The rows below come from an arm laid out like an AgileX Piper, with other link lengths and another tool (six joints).
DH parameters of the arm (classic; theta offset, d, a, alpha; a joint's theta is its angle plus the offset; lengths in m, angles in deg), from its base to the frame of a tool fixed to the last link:
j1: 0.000 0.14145 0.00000 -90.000
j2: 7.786 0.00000 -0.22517 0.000
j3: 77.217 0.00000 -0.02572 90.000
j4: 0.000 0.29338 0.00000 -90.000
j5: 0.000 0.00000 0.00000 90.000
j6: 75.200 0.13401 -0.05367 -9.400
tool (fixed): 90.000 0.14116 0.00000 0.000
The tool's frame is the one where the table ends.
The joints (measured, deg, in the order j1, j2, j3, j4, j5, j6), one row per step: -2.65, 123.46, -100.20, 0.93, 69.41, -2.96; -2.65, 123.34, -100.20, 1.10, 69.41, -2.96; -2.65, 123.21, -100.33, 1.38, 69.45, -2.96; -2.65, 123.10, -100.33, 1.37, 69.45, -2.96; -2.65, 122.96, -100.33, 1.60, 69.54, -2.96; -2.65, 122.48, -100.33, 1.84, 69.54, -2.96; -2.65, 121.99, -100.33, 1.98, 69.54, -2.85; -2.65, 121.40, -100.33, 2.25, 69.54, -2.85; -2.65, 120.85, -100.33, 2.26, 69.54, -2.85; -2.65, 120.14, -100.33, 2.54, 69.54, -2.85; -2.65, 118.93, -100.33, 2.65, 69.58, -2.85; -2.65, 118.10, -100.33, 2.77, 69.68, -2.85; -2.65, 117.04, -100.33, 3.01, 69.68, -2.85; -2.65, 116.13, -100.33, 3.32, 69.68, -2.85; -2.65, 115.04, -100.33, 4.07, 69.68, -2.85; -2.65, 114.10, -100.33, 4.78, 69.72, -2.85
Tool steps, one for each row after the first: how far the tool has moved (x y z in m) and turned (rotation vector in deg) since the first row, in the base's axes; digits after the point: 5 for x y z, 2 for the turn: 0.00035, 0.00071, 0.00090, 0.16, -0.13, -0.05; 0.00131, 0.00185, 0.00255, 0.41, -0.36, -0.14; 0.00163, 0.00180, 0.00349, 0.40, -0.47, -0.14; 0.00161, 0.00278, 0.00445, 0.61, -0.53, -0.20; 0.00298, 0.00374, 0.00838, 0.82, -1.02, -0.27; 0.00426, 0.00421, 0.01246, 0.94, -1.51, -0.42; 0.00587, 0.00528, 0.01734, 1.17, -2.11, -0.50; 0.00731, 0.00526, 0.02204, 1.16, -2.66, -0.49; 0.00912, 0.00637, 0.02798, 1.40, -3.38, -0.56; 0.01184, 0.00672, 0.03832, 1.46, -4.56, -0.58; 0.01324, 0.00718, 0.04532, 1.54, -5.29, -0.59; 0.01549, 0.00810, 0.05440, 1.73, -6.36, -0.64; 0.01730, 0.00934, 0.06219, 1.99, -7.29, -0.70; 0.01935, 0.01246, 0.07137, 2.68, -8.41, -0.86; 0.02081, 0.01545, 0.07927, 3.34, -9.34, -1.00
